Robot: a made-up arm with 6 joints.
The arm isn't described. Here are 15 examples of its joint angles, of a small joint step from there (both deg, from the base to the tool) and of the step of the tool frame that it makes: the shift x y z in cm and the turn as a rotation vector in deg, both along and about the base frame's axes.
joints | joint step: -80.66 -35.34 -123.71 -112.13 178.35 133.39 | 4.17 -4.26 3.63 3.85 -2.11 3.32
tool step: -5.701 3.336 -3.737 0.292 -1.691 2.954
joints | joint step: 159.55 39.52 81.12 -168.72 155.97 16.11 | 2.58 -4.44 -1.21 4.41 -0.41 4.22
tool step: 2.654 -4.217 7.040 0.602 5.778 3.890
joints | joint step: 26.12 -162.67 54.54 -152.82 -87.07 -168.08 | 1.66 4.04 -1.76 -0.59 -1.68 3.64
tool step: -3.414 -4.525 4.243 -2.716 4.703 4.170
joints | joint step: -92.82 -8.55 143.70 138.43 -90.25 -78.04 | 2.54 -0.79 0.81 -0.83 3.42 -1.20
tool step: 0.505 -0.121 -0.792 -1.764 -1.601 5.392
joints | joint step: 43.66 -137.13 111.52 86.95 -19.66 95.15 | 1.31 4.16 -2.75 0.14 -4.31 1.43
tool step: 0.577 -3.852 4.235 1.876 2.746 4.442
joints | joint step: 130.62 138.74 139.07 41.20 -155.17 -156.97 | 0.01 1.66 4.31 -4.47 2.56 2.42
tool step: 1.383 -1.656 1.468 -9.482 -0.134 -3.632
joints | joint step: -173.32 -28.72 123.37 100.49 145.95 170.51 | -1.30 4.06 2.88 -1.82 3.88 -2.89
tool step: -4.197 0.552 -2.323 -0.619 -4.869 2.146
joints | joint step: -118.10 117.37 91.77 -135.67 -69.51 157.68 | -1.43 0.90 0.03 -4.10 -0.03 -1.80
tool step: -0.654 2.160 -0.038 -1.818 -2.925 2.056
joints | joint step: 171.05 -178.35 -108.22 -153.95 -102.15 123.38 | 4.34 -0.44 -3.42 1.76 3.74 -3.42
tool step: -1.131 -4.182 3.840 -0.792 8.877 6.324
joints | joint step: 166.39 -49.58 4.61 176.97 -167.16 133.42 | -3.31 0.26 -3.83 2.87 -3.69 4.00
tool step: 0.350 -5.201 -2.109 -1.341 0.267 -3.405
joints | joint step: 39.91 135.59 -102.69 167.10 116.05 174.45 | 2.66 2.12 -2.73 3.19 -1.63 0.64
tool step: -3.694 -0.400 -1.271 0.298 1.727 5.251
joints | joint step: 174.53 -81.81 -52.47 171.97 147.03 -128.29 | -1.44 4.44 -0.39 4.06 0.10 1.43
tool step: 0.772 -1.856 7.379 1.146 -4.179 -3.943
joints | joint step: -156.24 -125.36 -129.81 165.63 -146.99 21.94 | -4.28 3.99 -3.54 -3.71 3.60 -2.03
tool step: 2.889 -0.438 3.425 0.333 3.017 -1.703
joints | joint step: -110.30 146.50 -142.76 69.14 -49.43 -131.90 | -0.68 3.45 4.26 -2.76 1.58 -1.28
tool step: -1.419 -3.812 -2.498 9.158 -1.774 -4.111
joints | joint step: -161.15 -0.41 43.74 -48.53 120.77 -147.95 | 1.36 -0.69 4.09 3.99 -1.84 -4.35
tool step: -1.038 -1.860 -2.598 0.144 -5.117 8.492
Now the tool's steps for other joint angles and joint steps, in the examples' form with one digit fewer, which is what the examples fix.
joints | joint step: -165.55 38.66 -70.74 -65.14 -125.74 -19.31 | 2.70 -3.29 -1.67 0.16 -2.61 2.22
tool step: 6.41 1.38 -0.19 0.61 4.80 -0.04
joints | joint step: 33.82 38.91 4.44 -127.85 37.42 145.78 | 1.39 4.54 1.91 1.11 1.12 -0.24
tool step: 7.30 7.38 -9.07 -2.23 5.61 1.31
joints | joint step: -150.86 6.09 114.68 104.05 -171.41 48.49 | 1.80 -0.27 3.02 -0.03 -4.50 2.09
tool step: 2.38 -1.51 -0.97 5.39 -1.06 -0.82
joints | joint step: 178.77 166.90 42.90 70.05 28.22 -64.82 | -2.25 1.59 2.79 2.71 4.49 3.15
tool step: 5.32 -2.33 3.03 -0.60 -7.31 -8.84
